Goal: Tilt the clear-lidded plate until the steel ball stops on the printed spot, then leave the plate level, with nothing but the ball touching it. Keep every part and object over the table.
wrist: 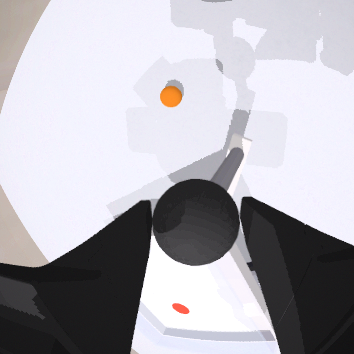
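The plate (215, 295) is a white, clear-lidded tray with a raised rim, in the lower middle of the wrist view, partly hidden by the fingers. The printed red spot (180, 308) shows on it near the bottom rim. A grey rod (228, 167) runs from a pale bracket at the plate's upper end to a round black knob (196, 237). My gripper (196, 207) is shut on this knob, one finger on each side. The steel ball does not show in this view; the knob and fingers hide part of the plate. I cannot tell the plate's exact tilt.
An orange ball (171, 96) is over the round white table (65, 125), up and left of the knob. Grey shadows lie across the table. The table's curved edge is at the left, with beige floor (15, 30) beyond. A small black part (251, 266) shows beside the right finger.
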